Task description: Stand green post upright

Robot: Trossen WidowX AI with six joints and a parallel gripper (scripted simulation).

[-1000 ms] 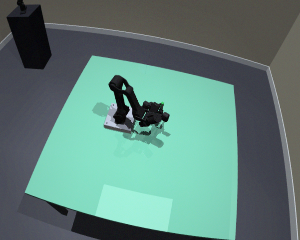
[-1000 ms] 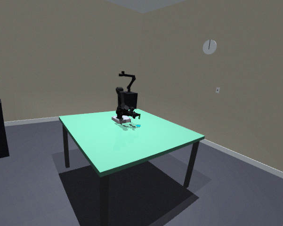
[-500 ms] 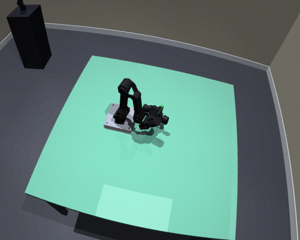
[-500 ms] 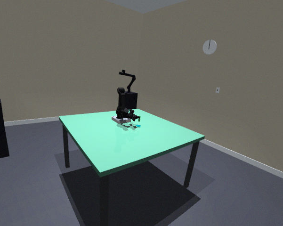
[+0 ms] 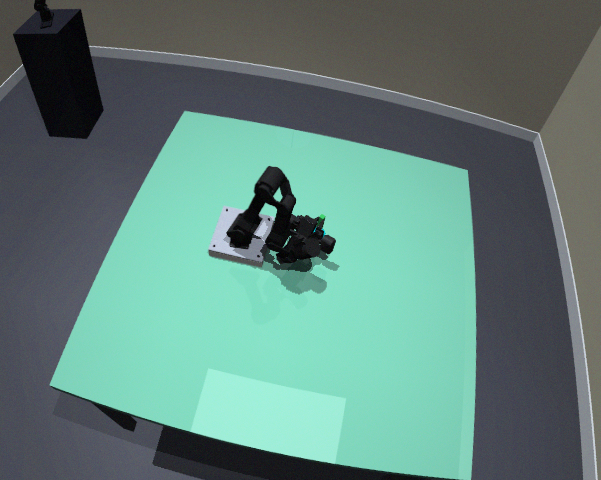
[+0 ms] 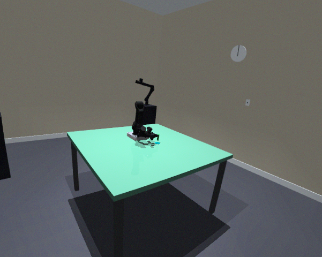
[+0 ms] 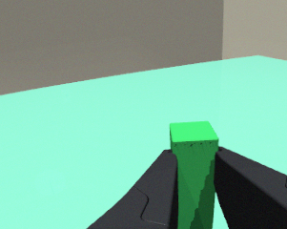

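Right now my gripper tip is 90 mm above the cyan circle and 10 mm past it. Also, from my gripper tip: green post: 20 mm below.
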